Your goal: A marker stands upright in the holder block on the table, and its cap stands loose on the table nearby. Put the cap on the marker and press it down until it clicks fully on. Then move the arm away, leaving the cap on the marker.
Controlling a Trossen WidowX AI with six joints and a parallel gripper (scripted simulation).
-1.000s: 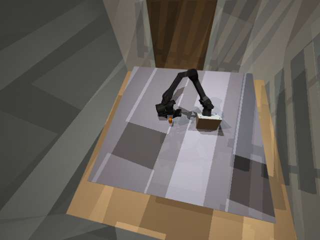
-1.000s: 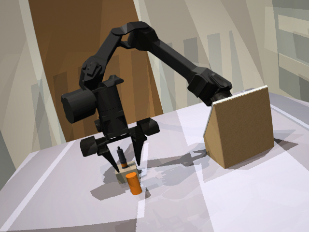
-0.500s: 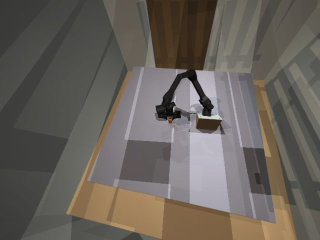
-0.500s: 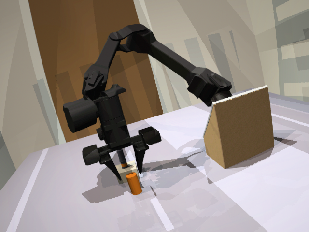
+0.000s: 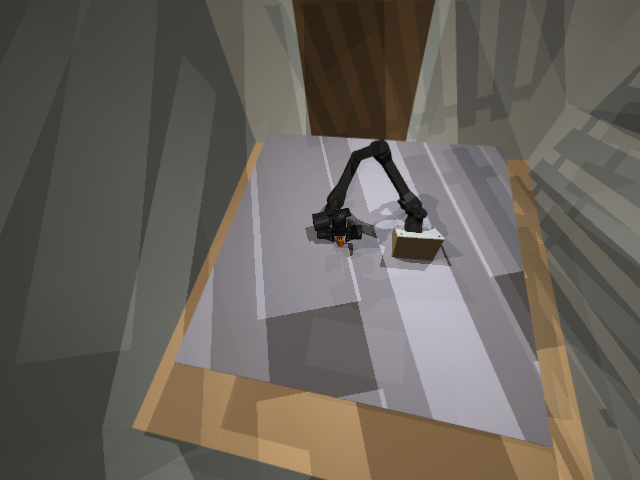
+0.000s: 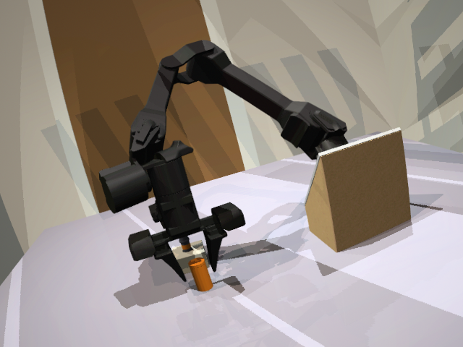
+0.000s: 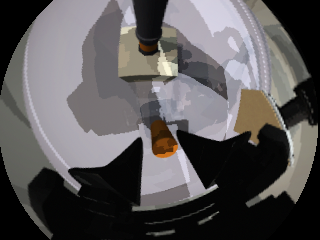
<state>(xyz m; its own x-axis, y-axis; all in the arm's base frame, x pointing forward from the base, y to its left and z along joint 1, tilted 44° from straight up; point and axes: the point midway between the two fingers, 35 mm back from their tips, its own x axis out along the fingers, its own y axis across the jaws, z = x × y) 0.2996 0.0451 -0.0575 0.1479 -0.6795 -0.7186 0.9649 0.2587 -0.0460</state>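
Now: gripper tip 20 mm short of the pale holder block, 100 mm to the left of it and 10 mm above it. From my gripper tip the other things lie so: orange cap right at my gripper tip.
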